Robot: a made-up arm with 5 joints.
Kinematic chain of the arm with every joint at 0, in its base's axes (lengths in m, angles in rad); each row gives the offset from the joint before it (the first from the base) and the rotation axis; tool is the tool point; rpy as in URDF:
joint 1: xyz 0.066 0 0.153 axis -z
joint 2: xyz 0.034 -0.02 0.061 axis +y
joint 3: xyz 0.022 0 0.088 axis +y
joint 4: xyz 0.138 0 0.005 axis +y
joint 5: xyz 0.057 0.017 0 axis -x
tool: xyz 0 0 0 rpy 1.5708 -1.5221 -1.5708
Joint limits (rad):
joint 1: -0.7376..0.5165
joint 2: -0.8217..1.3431
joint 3: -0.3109..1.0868
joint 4: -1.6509..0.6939
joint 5: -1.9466..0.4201
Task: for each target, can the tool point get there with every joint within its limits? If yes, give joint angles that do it. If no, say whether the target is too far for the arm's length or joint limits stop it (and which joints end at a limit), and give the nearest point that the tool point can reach.
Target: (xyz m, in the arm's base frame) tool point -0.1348 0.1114 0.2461
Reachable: no: joint limits stop it (at a limit: joint 1, joint 2, joint 3, joint 4) | nearest point 0.0354 0.0140 0.1175 | short by 0.234 m
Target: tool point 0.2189 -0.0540 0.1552
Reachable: yes | joints 0.3208 -0.1405 0.9358 0.4454 -1.3852
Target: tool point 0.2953 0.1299 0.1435
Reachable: yes | joints -0.5270 0.9146 -0.0118 -0.8767 0.0765
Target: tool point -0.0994 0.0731 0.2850
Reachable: no: joint limits stop it (at a limit: joint 2, joint 3, joint 4) | nearest point 0.0352 0.0136 0.1175 | short by 0.223 m
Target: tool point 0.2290 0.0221 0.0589
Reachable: yes | joints -0.1530 1.1792 0.4814 -1.0967 -1.7426
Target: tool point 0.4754 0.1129 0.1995
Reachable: no: too far | nearest point 0.3494 0.0782 0.2043 | short by 0.131 m
